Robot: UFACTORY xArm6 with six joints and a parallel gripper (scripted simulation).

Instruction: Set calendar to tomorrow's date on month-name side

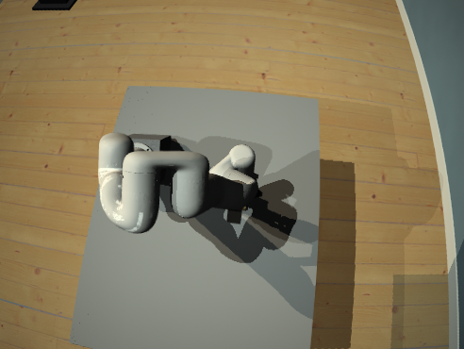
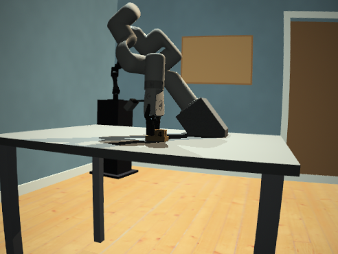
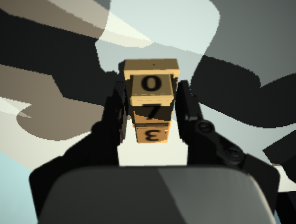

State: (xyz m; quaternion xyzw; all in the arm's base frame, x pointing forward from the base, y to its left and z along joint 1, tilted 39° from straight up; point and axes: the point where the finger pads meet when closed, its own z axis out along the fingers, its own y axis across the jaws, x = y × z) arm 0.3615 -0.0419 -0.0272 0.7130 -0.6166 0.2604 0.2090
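Right now the wooden number cube is 10 mm below my hand. From my hand the other things lie so: wooden calendar tray (30 mm below, 20 mm to the left).
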